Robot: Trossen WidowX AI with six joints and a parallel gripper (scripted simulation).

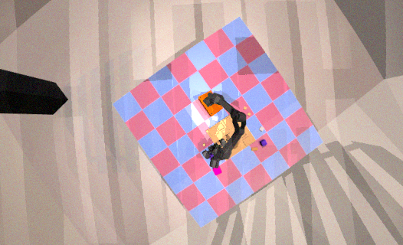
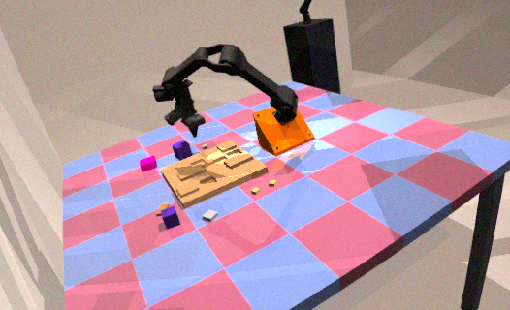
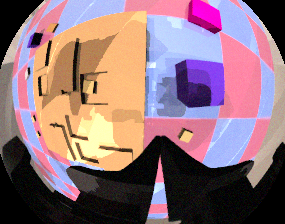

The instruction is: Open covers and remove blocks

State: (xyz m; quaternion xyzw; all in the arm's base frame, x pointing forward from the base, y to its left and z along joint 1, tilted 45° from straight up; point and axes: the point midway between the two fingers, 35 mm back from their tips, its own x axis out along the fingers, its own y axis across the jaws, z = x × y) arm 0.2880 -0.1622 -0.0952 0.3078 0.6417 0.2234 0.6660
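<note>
Now: the tan puzzle board 4 cm ahead of my gripper tip, 15 cm to the left of it and 6 cm below it. Round my gripper tip: magenta block (18 cm ahead, 11 cm to the right, 7 cm below); then orange piece (25 cm ahead, 24 cm to the left, 8 cm below).
</note>
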